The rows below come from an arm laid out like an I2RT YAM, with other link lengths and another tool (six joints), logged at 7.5 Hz.
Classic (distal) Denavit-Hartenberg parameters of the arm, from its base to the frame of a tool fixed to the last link. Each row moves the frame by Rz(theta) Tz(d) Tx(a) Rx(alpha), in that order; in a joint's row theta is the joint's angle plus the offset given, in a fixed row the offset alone. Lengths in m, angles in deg.
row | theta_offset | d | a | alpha
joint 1 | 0 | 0.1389 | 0.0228 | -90
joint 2 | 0 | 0 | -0.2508 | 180
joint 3 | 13.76 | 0 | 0.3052 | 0
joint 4 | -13.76 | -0.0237 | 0.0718 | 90
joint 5 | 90 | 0.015 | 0 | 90
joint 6 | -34.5 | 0.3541 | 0.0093 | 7.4
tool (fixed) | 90 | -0.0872 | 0 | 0
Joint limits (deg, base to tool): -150..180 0..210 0..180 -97..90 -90..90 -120..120
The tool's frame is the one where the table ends.
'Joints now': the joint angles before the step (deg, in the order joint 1, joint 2, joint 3, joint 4, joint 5, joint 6). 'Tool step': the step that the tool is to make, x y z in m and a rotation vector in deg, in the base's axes. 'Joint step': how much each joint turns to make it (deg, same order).
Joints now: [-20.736 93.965 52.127 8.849 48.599 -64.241]
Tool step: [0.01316 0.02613 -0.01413 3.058 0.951 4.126]
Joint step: [2.270 -1.238 -0.738 -3.562 -2.981 1.555]
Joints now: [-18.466 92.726 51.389 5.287 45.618 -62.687]
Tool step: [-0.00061 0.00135 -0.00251 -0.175 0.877 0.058]
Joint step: [0.273 0.347 0.038 -0.233 0.435 -0.328]
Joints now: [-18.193 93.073 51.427 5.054 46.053 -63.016]
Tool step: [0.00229 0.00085 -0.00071 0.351 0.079 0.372]
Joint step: [0.002 0.134 0.358 -0.437 -0.481 0.038]
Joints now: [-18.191 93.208 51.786 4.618 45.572 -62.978]
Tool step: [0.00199 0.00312 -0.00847 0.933 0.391 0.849]
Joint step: [-0.003 0.390 -0.325 -0.042 -1.140 0.133]
